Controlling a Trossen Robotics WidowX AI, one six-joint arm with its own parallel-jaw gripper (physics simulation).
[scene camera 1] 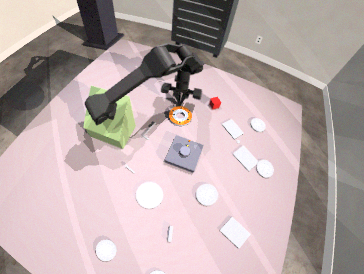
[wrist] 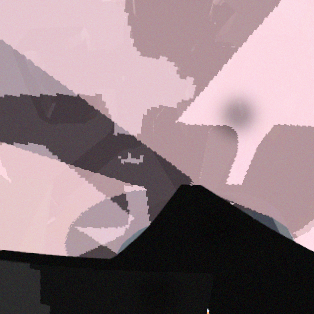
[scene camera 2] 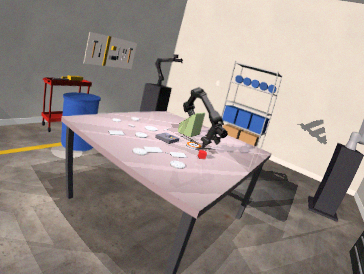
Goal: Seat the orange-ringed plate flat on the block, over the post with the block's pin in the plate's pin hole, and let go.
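Pixels of known places: gripper, fingertip midpoint: (scene camera 1: 179, 105) (wrist: 189, 194) (scene camera 2: 202, 148); arm's base at its link origin: (scene camera 1: 108, 109) (scene camera 2: 193, 116).
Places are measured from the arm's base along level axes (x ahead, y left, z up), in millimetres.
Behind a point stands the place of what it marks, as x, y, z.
The orange-ringed plate (scene camera 1: 173, 116) {213, 160, -138} (scene camera 2: 189, 144) {273, 160, -138} lies flat on the pink table, behind the grey block (scene camera 1: 173, 156) {285, -33, -126} (scene camera 2: 167, 138) {366, 31, -126}. The block carries a round post (scene camera 1: 184, 150) {318, 1, -110} and a small orange-tipped pin (scene camera 1: 189, 141) {323, 56, -126}, and nothing lies on it. My gripper (scene camera 1: 179, 103) {216, 241, -148} (scene camera 2: 203, 145) {216, 241, -148} (wrist: 189, 194) {216, 241, -148} is shut with its fingertips together, pointing down at the plate's far rim. In the wrist view the closed black fingers hide most of the plate; only a grey strip of the plate's side (wrist: 280, 228) {264, 228, -145} shows. Nothing is between the fingers.
A green wedge block (scene camera 1: 118, 125) {57, -33, -33} (scene camera 2: 192, 125) {71, 47, -54} stands left of the plate. A red cube (scene camera 1: 215, 103) {378, 295, -111} (scene camera 2: 202, 154) {395, 323, -121} sits to its right. White discs (scene camera 1: 149, 194) {254, -206, -141} and flat white plates (scene camera 1: 233, 128) {496, 212, -145} are scattered over the table. A small metal bracket (scene camera 1: 148, 130) {137, 51, -144} lies by the green block.
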